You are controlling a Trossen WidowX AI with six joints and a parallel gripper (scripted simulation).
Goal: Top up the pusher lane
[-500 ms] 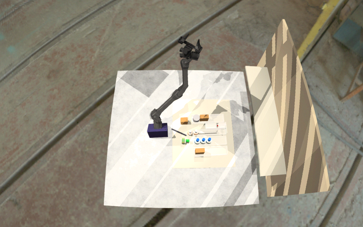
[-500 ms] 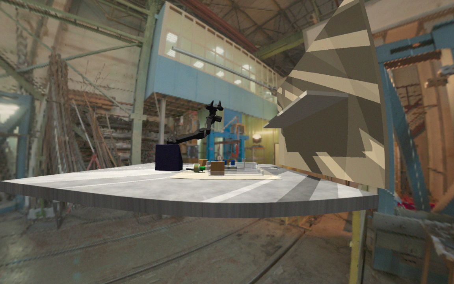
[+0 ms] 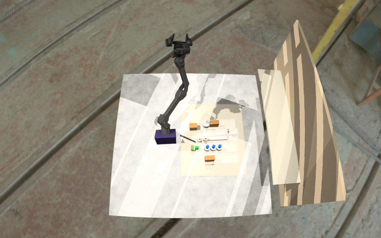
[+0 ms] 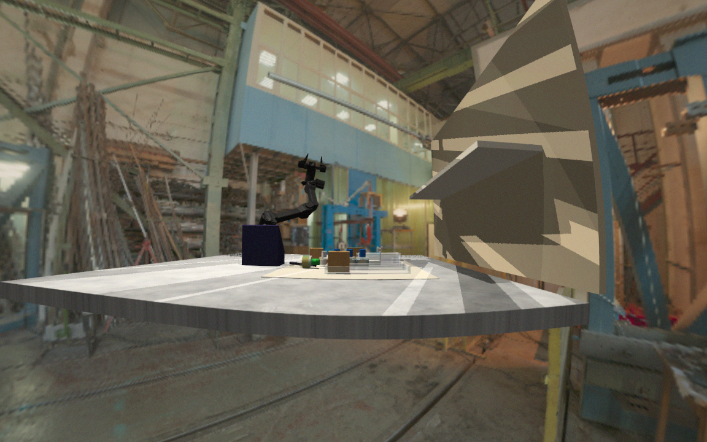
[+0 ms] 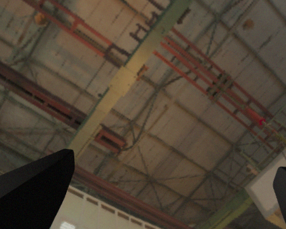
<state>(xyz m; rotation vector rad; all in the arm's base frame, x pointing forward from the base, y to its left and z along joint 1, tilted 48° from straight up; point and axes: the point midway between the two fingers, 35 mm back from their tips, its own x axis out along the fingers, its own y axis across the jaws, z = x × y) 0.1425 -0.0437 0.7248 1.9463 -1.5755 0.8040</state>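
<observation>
The dark rod is 20 mm ahead of my gripper tip, 530 mm to the right of it and 660 mm below it. The rest, counted from my gripper tip: orange-brown block (70 mm ahead, 440 mm to the right, 640 mm below); lane (320 mm ahead, 530 mm to the right, 650 mm below).
</observation>
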